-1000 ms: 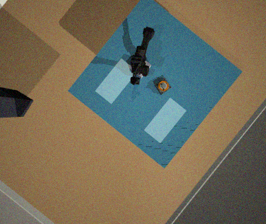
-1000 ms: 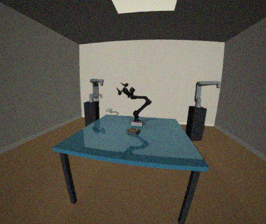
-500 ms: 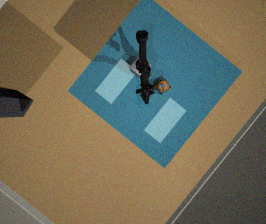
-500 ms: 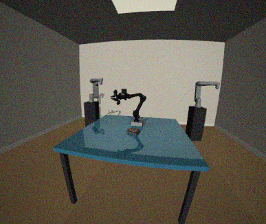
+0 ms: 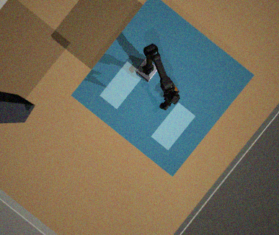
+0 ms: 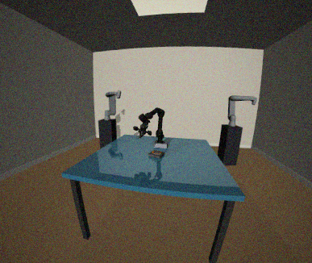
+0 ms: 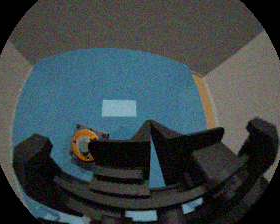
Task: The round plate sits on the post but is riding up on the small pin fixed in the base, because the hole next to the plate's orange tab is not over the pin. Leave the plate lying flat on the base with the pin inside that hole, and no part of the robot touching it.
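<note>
The round plate lies 3 cm behind my gripper tip, 15 cm to the left of it and 14 cm below it.
</note>
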